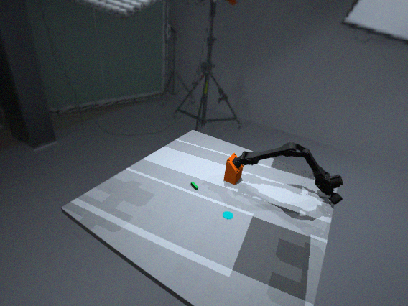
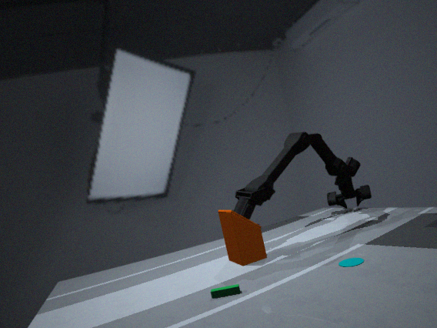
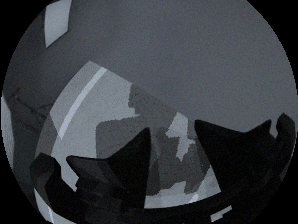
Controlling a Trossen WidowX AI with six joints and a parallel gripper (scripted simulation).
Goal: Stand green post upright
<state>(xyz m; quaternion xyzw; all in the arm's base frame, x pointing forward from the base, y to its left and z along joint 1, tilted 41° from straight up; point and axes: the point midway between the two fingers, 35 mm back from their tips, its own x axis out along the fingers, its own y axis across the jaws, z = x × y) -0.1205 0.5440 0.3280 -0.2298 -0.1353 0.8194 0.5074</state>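
Right now my gripper tip is 36 cm short of the green post and 83 cm to the left of it. From my gripper tip the other things lie so: cyan circle (49 cm ahead, 55 cm to the right, 1 cm below).
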